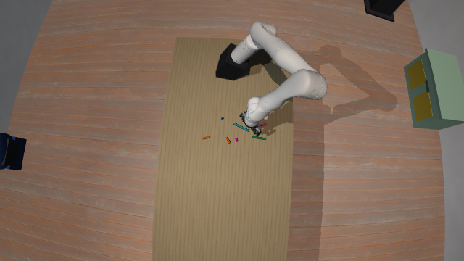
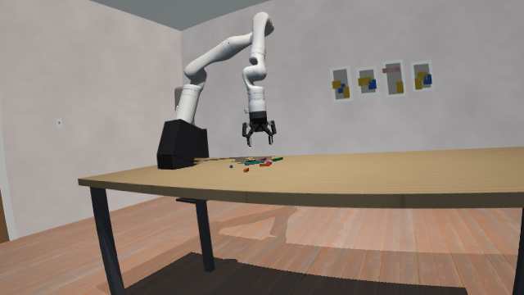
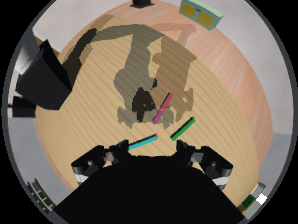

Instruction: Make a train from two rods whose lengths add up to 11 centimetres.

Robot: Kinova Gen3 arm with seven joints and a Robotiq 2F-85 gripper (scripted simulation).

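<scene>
Right now the magenta rod is 70 mm below my hand, 70 mm ahead of it and 60 mm to the right of it. The rest, counted from my hand: pink rod 70 mm to the left, 70 mm below, 40 mm behind; turquoise rod 70 mm below, 40 mm to the right, 10 mm behind; green rod 70 mm to the left, 70 mm below, 40 mm ahead.
</scene>
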